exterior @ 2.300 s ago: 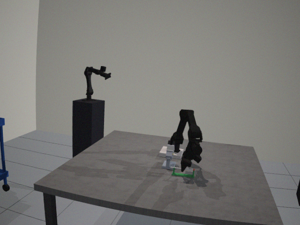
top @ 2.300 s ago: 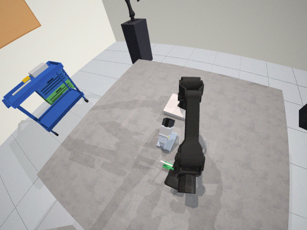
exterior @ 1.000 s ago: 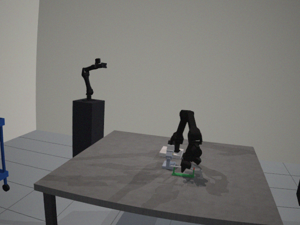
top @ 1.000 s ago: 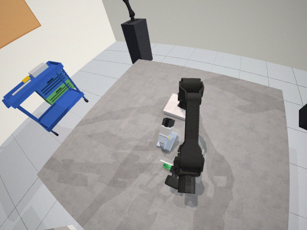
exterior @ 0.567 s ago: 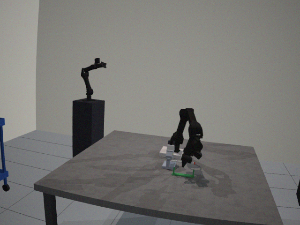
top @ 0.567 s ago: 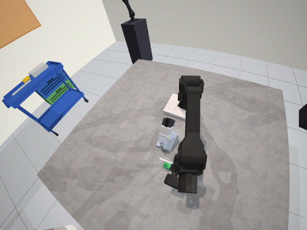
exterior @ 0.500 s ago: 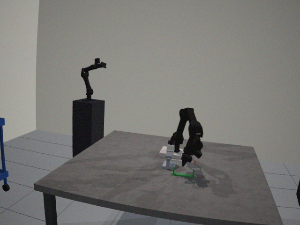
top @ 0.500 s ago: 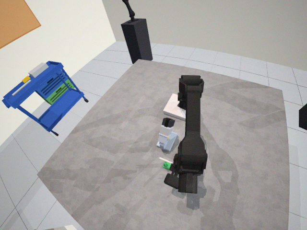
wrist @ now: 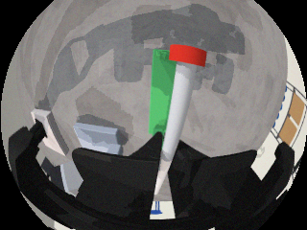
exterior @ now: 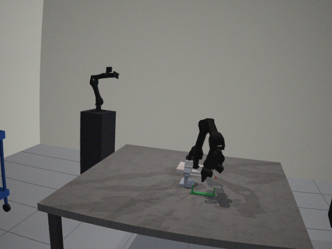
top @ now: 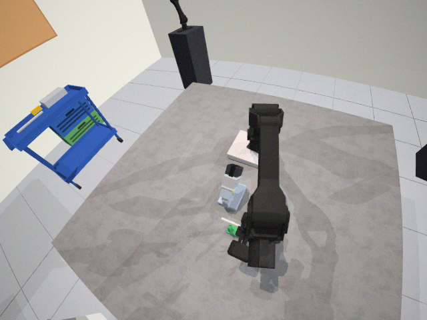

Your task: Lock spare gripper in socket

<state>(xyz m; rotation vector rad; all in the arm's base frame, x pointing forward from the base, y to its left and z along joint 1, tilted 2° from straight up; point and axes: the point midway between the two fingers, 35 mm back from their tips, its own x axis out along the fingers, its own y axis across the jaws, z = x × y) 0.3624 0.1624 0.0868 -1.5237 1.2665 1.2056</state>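
My gripper tip is now 5 cm above the green cradle and 1 cm to the right of it. Also, from my gripper tip: mount 12 cm to the right, 9 cm behind, 2 cm below; then spare gripper 12 cm to the right, 12 cm behind, 4 cm above.
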